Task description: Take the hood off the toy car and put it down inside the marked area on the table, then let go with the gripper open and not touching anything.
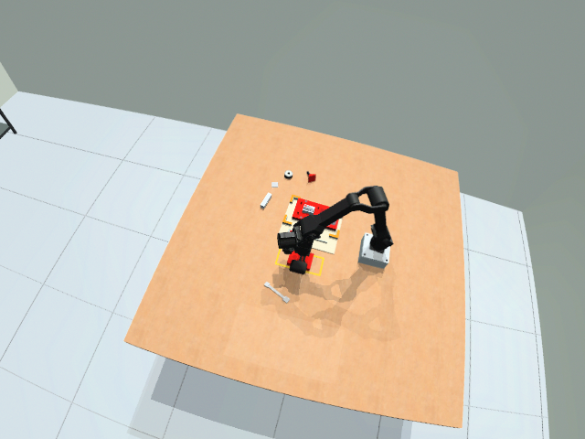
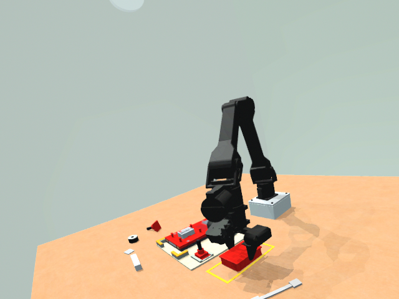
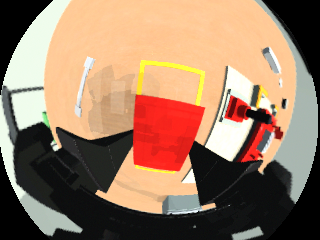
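Now: gripper tip 1 cm below the red hood. The rest, counted from my gripper tip: black wheel: 20 cm ahead, 40 cm to the right; white square: 24 cm ahead, 32 cm to the right, 1 cm below; cream base plate: 2 cm ahead, 20 cm to the right.
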